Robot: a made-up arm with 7 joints. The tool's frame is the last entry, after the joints.
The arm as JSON. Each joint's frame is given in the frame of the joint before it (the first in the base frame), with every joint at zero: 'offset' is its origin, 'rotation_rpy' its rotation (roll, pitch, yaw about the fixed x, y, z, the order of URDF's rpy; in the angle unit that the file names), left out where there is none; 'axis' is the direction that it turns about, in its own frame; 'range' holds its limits. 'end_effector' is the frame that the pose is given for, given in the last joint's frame.
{
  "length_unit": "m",
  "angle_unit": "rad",
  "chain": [
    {
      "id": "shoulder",
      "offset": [
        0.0,
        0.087,
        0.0
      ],
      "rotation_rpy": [
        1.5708,
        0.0,
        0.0
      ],
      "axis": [
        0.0,
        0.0,
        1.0
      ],
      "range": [
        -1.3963,
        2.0
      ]
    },
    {
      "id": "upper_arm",
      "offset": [
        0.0,
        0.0,
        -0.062
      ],
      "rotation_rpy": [
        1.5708,
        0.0,
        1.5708
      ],
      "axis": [
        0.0,
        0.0,
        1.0
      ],
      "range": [
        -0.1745,
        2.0
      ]
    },
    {
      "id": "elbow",
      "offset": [
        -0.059,
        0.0,
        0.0
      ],
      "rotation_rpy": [
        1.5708,
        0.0,
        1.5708
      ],
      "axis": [
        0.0,
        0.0,
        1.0
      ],
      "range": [
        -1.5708,
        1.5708
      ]
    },
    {
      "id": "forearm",
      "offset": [
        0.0,
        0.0,
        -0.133
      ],
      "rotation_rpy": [
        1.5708,
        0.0,
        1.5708
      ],
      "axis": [
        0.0,
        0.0,
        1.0
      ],
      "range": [
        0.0,
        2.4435
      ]
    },
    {
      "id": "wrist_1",
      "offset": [
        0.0,
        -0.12,
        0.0
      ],
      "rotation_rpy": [
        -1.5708,
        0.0,
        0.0
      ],
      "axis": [
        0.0,
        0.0,
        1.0
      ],
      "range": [
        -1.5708,
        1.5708
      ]
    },
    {
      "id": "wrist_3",
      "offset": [
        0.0,
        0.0,
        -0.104
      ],
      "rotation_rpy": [
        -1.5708,
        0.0,
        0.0
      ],
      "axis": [
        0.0,
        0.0,
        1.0
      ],
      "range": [
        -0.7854,
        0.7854
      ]
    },
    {
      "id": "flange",
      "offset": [
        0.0,
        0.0,
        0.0
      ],
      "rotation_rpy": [
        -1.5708,
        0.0,
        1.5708
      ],
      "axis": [
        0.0,
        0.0,
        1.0
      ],
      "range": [
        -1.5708,
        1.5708
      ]
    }
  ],
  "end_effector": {
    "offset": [
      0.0,
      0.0,
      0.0
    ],
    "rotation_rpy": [
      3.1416,
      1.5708,
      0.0
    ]
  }
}
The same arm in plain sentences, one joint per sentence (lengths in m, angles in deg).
The arm has seven revolute joints in a row. What follows holds with every joint at zero, and every direction is one of the base frame's.
The first joint lies 0.0870 m along +y from the base frame's origin and rotates about -y, from -80.00 to 114.59 deg.
The second joint lies 0.0620 m along +y from the first joint and rotates about +x, from -10.00 to 114.59 deg.
The third joint lies 0.0590 m along -z from the second joint and rotates about +z, from -90.00 to 90.00 deg.
The fourth joint lies 0.1330 m along -z from the third joint and rotates about -y, from 0.00 to 140.00 deg.
The fifth joint lies 0.1200 m along -z from the fourth joint and rotates about +z, from -90.00 to 90.00 deg.
The sixth joint lies 0.1040 m along -z from the fifth joint and rotates about +y, from -45.00 to 45.00 deg.
The seventh joint lies at the same point as the sixth joint and rotates about -x, from -90.00 to 90.00 deg.
The tool frame, which is the frame that the pose is given for, lies at the same point as the seventh joint; its axes are the base frame's turned by roll 0.00, pitch 0.00 and yaw 0.00 deg (as in URDF: about the fixed x, then y, then z).

